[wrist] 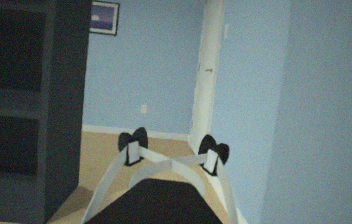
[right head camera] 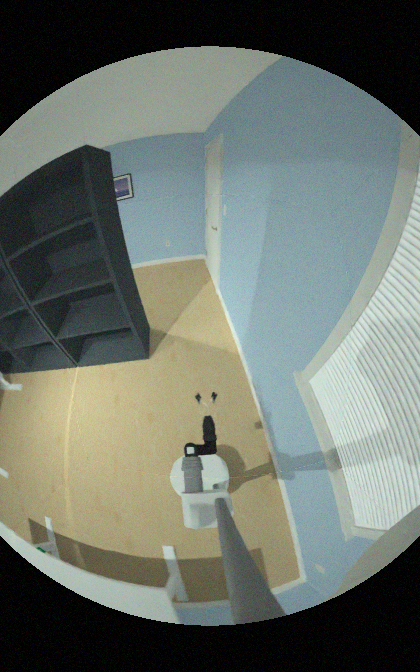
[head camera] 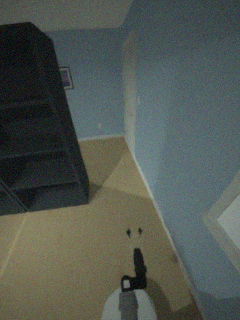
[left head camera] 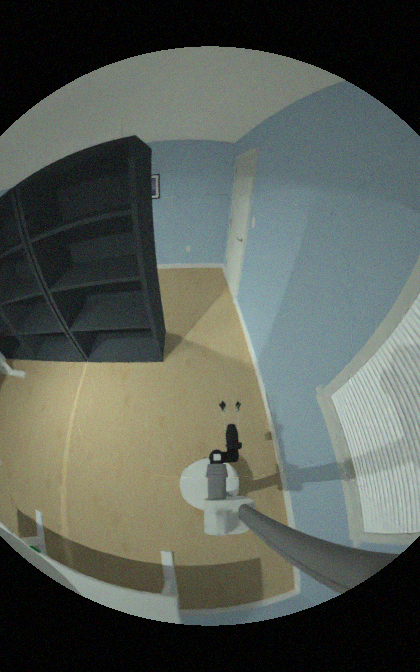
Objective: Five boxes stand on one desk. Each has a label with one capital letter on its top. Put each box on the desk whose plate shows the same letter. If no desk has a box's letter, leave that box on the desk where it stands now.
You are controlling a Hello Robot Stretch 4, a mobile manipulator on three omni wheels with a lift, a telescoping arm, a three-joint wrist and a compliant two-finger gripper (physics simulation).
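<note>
My gripper point(head camera: 134, 232) point(left head camera: 230, 405) point(right head camera: 206, 397) point(wrist: 173, 143) is open and empty, with its two dark fingertips apart above the tan floor. A white desk point(left head camera: 120, 600) point(right head camera: 120, 590) shows in part along the bottom left edge of both side head views, with white legs under it. A small green patch point(left head camera: 35, 549) point(right head camera: 41, 550) shows beside one of its legs; what it belongs to is too small to tell. None of the five boxes, their labels or a letter plate shows in these views.
A tall dark shelf unit point(head camera: 65, 120) point(left head camera: 150, 260) point(right head camera: 117, 250) point(wrist: 64, 110) stands ahead on the left. A blue wall with a blinds-covered window point(left head camera: 385, 425) point(right head camera: 370, 425) runs along the right. A white door point(left head camera: 242, 220) point(right head camera: 213, 215) point(wrist: 206, 75) is at the far corner. White leg parts point(left head camera: 12, 372) point(right head camera: 10, 386) show at the left edge.
</note>
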